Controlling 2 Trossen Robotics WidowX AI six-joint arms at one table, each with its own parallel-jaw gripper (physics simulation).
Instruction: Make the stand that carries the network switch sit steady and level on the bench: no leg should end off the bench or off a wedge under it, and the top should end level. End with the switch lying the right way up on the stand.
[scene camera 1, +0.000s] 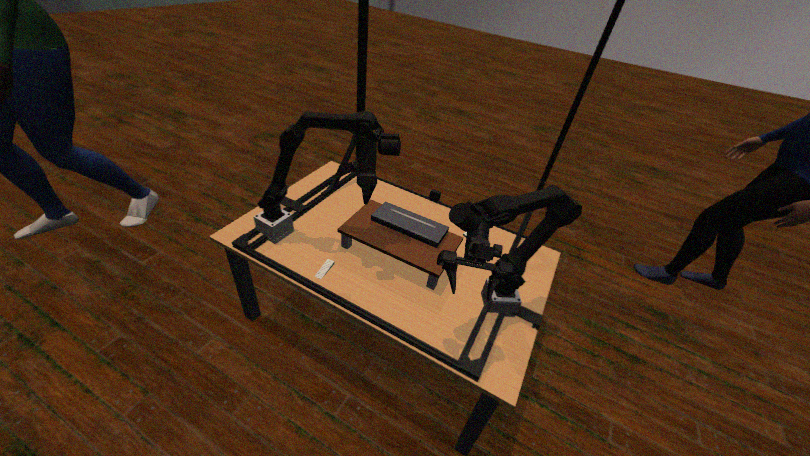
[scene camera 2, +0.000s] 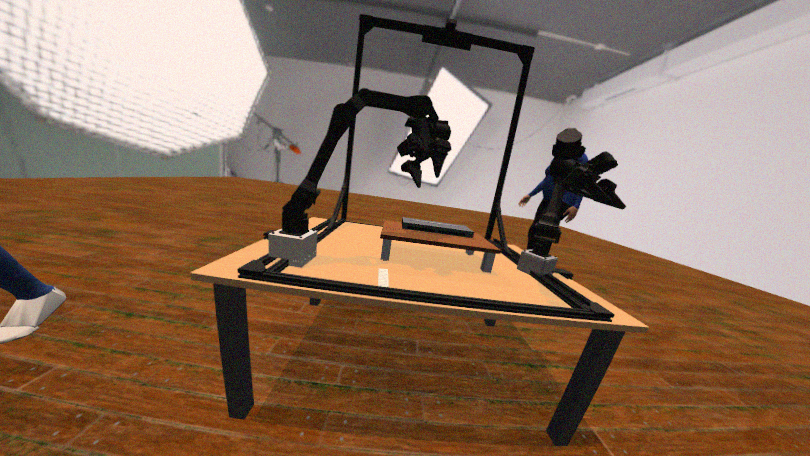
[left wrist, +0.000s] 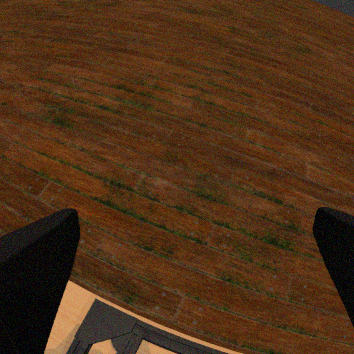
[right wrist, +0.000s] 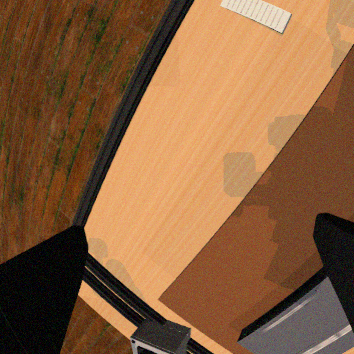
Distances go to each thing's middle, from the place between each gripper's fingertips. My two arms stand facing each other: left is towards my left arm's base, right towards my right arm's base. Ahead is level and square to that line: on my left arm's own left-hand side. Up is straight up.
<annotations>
Right now the dark grey network switch (scene camera 1: 401, 220) is 170 mm below my right hand, 170 mm behind it and 120 mm to the left of it. Round my right hand: brown stand (scene camera 1: 359, 227): 240 mm below, 120 mm behind, 110 mm to the left.
The brown stand is 390 mm behind my left hand, 300 mm to the right of it and 260 mm below it. The rest, counted from my left hand: dark grey network switch (440 mm behind, 280 mm to the right, 190 mm below).
</annotations>
